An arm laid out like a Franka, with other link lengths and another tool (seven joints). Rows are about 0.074 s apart.
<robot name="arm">
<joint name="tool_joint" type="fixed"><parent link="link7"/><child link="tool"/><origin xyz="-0.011 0.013 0.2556" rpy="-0.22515 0 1.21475"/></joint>
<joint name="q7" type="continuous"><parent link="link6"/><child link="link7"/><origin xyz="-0.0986 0 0" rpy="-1.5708 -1.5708 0"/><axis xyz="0 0 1"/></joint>
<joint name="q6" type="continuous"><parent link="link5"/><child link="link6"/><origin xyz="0 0 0" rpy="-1.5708 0 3.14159"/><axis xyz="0 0 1"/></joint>
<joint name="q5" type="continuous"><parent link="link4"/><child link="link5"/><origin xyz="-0.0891 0.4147 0" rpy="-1.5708 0 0"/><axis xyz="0 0 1"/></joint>
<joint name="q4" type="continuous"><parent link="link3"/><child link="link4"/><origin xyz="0.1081 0 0" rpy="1.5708 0 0"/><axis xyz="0 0 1"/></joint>
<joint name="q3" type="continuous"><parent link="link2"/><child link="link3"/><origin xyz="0.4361 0 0" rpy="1.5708 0 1.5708"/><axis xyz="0 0 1"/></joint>
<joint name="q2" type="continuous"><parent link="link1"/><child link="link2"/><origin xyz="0 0 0" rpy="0 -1.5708 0"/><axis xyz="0 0 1"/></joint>
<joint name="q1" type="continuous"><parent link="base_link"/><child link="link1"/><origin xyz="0 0 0.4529" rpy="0 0 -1.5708"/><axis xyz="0 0 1"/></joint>
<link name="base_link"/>
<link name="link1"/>
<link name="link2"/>
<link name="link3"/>
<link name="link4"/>
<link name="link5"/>
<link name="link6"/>
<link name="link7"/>
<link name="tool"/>
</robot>
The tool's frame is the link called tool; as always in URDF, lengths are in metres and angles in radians. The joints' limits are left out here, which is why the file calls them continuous.
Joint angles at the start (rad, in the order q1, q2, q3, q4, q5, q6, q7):
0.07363, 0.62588, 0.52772, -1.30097, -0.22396, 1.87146, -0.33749
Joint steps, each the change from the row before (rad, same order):
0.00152, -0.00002, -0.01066, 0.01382, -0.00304, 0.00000, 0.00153
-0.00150, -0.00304, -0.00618, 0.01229, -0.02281, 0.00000, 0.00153
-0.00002, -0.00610, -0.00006, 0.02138, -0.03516, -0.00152, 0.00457
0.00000, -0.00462, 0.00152, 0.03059, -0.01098, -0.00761, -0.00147
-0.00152, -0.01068, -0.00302, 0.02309, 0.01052, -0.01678, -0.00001
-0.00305, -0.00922, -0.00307, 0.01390, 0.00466, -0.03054, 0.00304
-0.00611, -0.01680, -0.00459, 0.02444, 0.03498, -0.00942, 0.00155
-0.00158, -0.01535, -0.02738, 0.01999, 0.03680, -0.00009, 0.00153
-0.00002, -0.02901, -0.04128, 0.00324, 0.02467, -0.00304, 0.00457
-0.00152, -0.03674, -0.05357, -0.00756, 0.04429, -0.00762, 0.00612
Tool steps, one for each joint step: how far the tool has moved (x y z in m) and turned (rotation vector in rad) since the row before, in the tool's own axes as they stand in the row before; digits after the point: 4 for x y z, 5 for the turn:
0.0029, -0.0070, -0.0072, 0.01440, -0.00478, 0.00993
0.0054, -0.0088, -0.0100, 0.02969, 0.00626, 0.00533
0.0024, -0.0078, -0.0174, 0.04501, 0.00537, 0.00053
-0.0011, -0.0046, -0.0197, 0.02770, -0.01139, -0.00020
0.0015, -0.0003, -0.0186, 0.00781, -0.01419, 0.00968
0.0069, 0.0014, -0.0113, -0.00403, 0.00624, 0.01471
0.0000, 0.0016, -0.0247, 0.00103, -0.04008, 0.01610
0.0057, -0.0067, -0.0213, 0.00846, -0.03603, 0.02848
0.0143, -0.0081, -0.0235, 0.02203, -0.01591, 0.03731
0.0198, -0.0078, -0.0238, 0.00880, -0.01959, 0.05168

